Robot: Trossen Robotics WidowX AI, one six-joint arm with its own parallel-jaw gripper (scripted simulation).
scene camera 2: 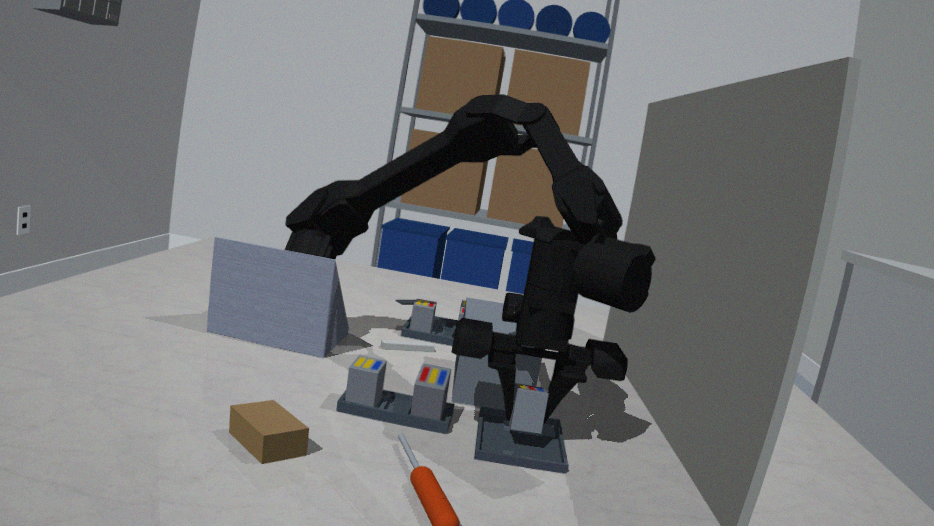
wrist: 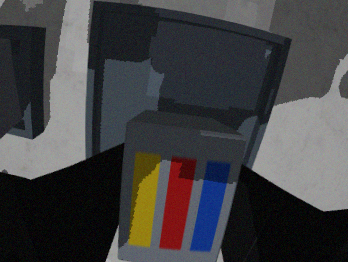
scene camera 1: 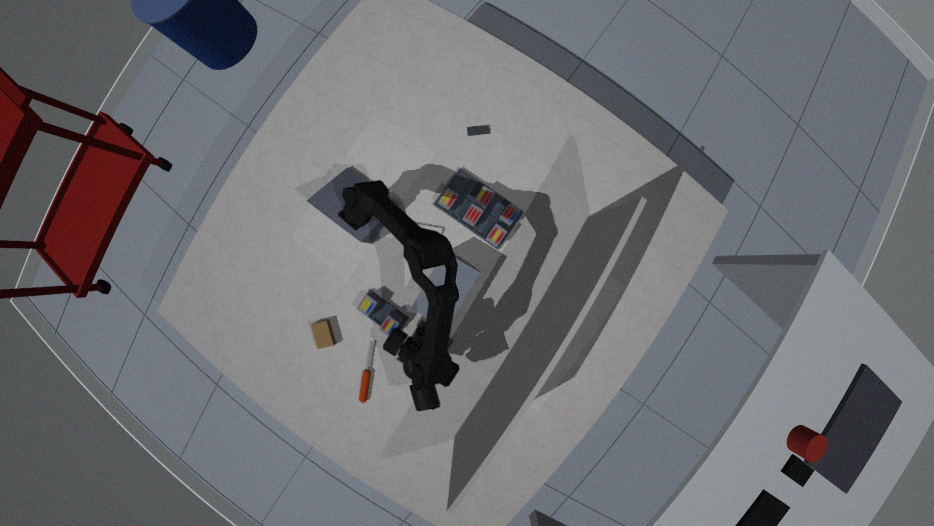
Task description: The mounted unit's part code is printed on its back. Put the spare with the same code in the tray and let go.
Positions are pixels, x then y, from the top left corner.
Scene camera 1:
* my gripper: 424,351
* mounted unit: 466,276
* tall grey panel: 572,292
